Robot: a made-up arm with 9 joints. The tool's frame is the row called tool. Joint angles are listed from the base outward. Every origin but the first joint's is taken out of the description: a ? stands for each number. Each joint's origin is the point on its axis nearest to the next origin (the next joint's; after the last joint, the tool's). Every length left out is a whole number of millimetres.
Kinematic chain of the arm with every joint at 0, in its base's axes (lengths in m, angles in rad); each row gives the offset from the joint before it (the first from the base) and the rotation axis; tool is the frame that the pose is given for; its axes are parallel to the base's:
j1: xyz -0.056 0 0.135 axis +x
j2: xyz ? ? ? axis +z
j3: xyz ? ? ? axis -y
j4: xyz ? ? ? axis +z
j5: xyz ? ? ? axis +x
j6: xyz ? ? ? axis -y
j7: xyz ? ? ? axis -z
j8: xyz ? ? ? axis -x
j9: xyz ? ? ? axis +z
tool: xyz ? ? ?
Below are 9 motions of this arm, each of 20 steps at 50 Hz.
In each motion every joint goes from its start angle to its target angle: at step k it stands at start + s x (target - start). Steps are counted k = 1, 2, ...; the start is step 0. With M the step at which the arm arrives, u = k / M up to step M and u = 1 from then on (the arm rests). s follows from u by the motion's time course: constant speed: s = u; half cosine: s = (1 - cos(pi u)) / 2; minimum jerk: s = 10 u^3 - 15 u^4 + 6 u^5.
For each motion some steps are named. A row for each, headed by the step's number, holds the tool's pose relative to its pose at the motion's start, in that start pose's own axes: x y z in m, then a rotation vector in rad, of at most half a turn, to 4 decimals.
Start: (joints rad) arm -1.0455 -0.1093 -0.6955 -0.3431 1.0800 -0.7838 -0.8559 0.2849 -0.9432
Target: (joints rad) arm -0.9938 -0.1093 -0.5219 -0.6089 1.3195 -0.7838 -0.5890 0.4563 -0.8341
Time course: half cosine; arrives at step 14
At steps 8, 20:
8: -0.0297 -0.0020 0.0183 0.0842 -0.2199 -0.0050
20: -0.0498 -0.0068 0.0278 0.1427 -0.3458 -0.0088

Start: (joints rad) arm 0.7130 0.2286 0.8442 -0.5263 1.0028 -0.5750 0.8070 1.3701 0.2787
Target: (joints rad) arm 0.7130 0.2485 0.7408 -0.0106 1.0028 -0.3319 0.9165 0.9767 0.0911
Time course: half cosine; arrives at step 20
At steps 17, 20:
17: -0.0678 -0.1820 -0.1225 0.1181 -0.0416 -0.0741
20: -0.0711 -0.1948 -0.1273 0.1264 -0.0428 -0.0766

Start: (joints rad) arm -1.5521 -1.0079 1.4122 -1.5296 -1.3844 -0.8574 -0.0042 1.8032 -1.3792
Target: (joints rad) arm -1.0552 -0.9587 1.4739 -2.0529 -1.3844 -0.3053 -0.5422 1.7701 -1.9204
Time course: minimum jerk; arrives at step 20
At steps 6, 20:
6: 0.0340 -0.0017 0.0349 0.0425 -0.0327 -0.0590
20: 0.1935 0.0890 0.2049 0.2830 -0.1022 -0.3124

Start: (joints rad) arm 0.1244 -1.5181 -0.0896 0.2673 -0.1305 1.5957 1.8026 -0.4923 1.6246
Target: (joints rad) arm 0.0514 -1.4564 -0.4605 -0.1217 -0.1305 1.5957 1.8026 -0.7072 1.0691
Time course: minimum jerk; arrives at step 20
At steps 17, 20:
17: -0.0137 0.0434 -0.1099 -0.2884 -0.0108 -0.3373
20: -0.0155 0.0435 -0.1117 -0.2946 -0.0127 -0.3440

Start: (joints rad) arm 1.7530 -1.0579 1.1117 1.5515 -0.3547 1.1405 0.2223 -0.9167 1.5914
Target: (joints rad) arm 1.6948 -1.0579 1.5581 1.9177 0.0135 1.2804 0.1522 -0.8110 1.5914
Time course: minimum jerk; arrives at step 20
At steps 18, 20:
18: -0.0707 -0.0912 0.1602 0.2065 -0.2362 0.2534
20: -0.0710 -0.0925 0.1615 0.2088 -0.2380 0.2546

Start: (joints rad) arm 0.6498 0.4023 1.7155 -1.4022 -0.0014 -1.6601 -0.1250 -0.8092 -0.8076
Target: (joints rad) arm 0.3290 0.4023 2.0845 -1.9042 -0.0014 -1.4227 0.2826 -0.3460 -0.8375
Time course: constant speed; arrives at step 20
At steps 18, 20:
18: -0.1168 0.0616 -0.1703 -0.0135 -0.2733 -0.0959
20: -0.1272 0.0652 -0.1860 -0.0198 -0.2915 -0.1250

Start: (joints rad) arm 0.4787 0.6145 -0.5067 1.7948 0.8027 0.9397 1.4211 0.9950 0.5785
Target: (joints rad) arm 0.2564 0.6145 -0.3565 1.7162 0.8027 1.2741 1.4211 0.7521 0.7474
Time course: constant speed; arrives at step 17
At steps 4, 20:
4: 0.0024 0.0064 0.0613 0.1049 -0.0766 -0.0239
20: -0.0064 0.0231 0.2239 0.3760 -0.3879 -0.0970

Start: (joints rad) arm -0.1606 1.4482 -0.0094 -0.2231 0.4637 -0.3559 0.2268 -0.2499 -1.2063
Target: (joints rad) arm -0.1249 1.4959 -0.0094 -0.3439 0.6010 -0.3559 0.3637 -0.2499 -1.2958
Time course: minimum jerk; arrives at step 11
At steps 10, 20:
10: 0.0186 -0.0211 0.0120 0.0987 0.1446 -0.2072
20: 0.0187 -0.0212 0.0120 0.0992 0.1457 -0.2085

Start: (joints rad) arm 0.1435 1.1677 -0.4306 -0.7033 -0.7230 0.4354 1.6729 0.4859 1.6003
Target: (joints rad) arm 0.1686 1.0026 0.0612 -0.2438 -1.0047 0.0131 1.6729 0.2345 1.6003
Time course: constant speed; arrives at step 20
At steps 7, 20:
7: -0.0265 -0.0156 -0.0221 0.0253 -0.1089 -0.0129
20: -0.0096 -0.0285 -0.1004 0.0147 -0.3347 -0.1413

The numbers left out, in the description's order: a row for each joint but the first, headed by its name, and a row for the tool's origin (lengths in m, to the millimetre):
j2: 0 -0.208 0.431
j3: -0.005 -0.118 0
j4: 0.103 0 -0.05
j5: -0.295 0.027 0
j6: 0 0.285 0.079
j7: -0.021 0 -0.292
j8: -0.041 0.028 0
j9: 0 0.001 0.282
tool: 0.057 0.153 0

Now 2 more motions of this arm.
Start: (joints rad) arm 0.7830 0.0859 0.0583 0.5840 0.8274 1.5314 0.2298 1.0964 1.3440
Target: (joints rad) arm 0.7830 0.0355 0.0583 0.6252 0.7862 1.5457 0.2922 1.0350 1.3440
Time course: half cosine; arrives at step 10
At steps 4, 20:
4: -0.0055 -0.0003 0.0029 0.0068 -0.0188 -0.0096
20: -0.0163 -0.0004 0.0081 0.0192 -0.0550 -0.0279

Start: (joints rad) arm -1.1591 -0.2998 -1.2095 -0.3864 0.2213 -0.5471 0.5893 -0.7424 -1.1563
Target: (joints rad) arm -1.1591 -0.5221 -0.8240 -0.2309 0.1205 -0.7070 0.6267 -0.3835 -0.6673
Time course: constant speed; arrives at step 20
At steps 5, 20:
5: -0.0286 0.0134 -0.0051 -0.0465 -0.0311 0.1616
20: -0.1214 0.0281 -0.0480 -0.1479 -0.1304 0.6403

